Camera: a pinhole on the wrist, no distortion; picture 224 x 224 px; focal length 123.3 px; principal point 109.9 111.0 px. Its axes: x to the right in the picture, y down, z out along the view. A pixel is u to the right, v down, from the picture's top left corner.
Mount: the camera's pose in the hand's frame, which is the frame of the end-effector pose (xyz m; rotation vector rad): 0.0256 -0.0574 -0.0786 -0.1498 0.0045 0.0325
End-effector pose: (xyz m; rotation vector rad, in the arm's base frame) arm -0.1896 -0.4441 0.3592 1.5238 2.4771 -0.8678
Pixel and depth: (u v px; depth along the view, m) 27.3 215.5 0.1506
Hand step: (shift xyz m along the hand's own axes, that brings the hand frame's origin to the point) -0.0791 0.0880 0.0520
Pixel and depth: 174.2 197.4 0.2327
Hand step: 0.1420 0.1424 0.1263
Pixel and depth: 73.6 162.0 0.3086
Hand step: -0.0687 0.1119 0.2081
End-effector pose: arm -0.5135 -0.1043 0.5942 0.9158 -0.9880 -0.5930
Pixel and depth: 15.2 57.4 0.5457
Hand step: -0.3844 -0.2238 0.4993
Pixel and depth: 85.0 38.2 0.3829
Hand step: -0.0435 -0.2261 0.3343
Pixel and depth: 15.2 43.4 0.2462
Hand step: -0.1585 -0.1601 0.1863
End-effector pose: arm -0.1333 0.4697 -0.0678 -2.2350 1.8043 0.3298
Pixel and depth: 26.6 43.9 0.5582
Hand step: -0.3402 -0.2864 0.5213
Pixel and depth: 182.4 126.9 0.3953
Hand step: 0.2571 0.0594 0.3031
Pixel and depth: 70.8 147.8 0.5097
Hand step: -0.1399 0.1639 0.4038
